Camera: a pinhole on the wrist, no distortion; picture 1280 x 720 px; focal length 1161.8 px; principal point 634.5 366.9 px. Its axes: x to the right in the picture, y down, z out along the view. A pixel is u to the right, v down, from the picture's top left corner.
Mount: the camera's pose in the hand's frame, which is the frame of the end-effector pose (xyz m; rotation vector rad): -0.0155 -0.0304 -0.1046 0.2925 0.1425 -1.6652
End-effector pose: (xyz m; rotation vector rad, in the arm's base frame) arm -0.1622 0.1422 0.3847 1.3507 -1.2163 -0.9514
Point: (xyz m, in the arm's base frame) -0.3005 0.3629 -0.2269
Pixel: outside the picture
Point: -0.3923 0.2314 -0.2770
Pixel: outside the picture
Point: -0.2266 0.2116 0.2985
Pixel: 632.3 29.4
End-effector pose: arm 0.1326 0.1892 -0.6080 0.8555 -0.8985 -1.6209
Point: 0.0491 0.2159 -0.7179
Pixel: 1139.8 663.4
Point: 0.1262 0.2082 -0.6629
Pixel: 619.5 533.5
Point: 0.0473 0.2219 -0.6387
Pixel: 576.5 509.5
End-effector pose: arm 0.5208 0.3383 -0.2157 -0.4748 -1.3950 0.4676
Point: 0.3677 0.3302 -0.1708
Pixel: 271.4 598.8
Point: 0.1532 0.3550 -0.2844
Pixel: 59.0 236.3
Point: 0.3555 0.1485 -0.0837
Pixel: 1045.3 510.9
